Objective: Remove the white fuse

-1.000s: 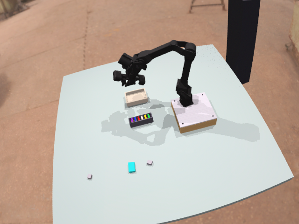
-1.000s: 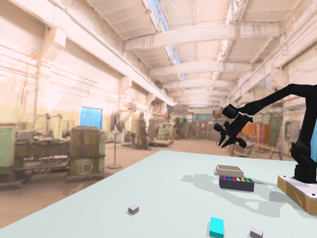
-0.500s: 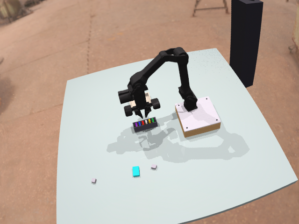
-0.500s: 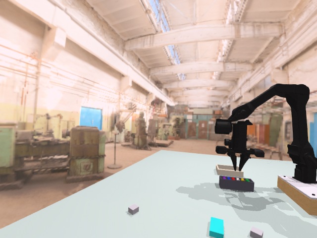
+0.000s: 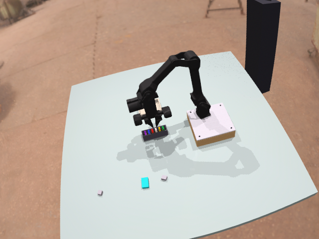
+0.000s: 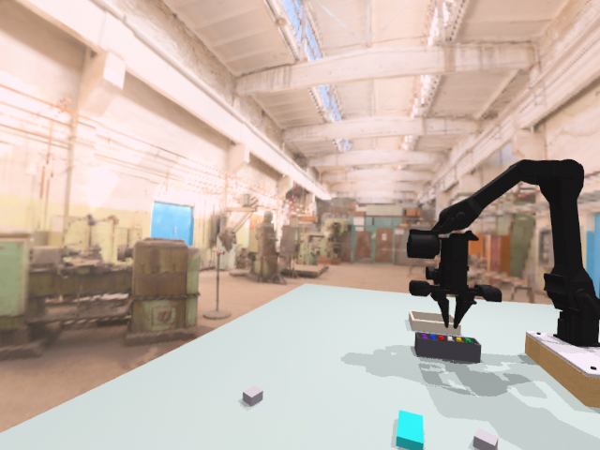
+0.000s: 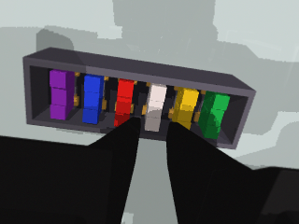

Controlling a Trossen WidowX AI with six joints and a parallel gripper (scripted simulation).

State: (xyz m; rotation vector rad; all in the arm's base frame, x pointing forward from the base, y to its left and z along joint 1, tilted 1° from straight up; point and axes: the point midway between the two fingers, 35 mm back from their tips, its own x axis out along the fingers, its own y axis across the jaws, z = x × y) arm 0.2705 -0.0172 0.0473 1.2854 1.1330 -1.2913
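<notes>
Right now my gripper tip is 4 cm above the white fuse. Also, from my gripper tip: cyan block (27 cm to the left, 15 cm ahead, 6 cm below); then tray (20 cm to the right, 6 cm below, 3 cm behind).
</notes>
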